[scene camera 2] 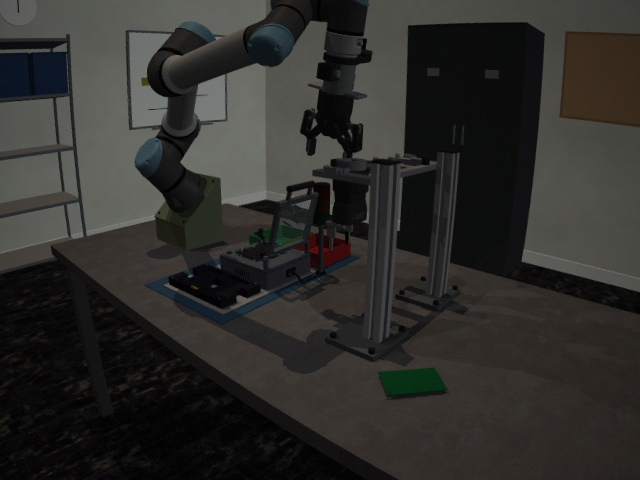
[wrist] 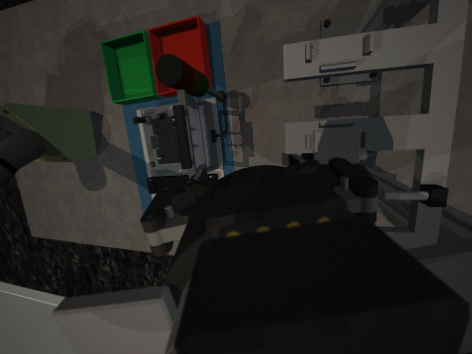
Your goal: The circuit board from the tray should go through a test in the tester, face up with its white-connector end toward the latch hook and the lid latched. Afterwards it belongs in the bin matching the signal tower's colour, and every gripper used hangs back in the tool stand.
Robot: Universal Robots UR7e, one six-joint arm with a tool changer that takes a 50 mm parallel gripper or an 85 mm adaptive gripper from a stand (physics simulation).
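Frame: origin at the arm's base, x right, y up, z back, level; millimetres.
Seen in the pictures: arm's base, origin of its link: (scene camera 2: 188,194) (wrist: 13,135).
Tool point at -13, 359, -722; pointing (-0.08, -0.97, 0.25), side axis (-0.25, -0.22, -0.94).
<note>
Offsets run from my tool point to a thing's top centre, as dx, dy, dz. "spot": to the spot under its first point. Level surfaces: height alone.
My adaptive gripper (scene camera 2: 329,149) (wrist: 262,212) is open and empty, its fingers spread above the tool stand's left end. The parallel gripper (scene camera 2: 349,201) hangs in the tool stand (scene camera 2: 381,258) (wrist: 402,52). The tester (scene camera 2: 281,268) (wrist: 144,145) has its lid (scene camera 2: 308,229) (wrist: 183,145) raised; its nest looks dark, and I cannot tell whether a board is in it. The black tray (scene camera 2: 199,289) (wrist: 160,184) stands beside the tester; no green board shows in it. A flat green board {+97, -508, -313} (scene camera 2: 412,382) lies on the table beyond the stand. The signal tower {spot: -115, -312, +175} (scene camera 2: 321,204) (wrist: 177,72) shows no clearly lit lamp.
A green bin (scene camera 2: 273,236) (wrist: 131,70) and a red bin (scene camera 2: 330,255) (wrist: 187,45) stand side by side behind the tester. A blue mat {dy -516} (scene camera 2: 224,315) (wrist: 216,55) lies under the tray. The stand's upright posts rise close to the arm's tool. The green arm base (scene camera 2: 199,227) (wrist: 70,132) stands at the left.
</note>
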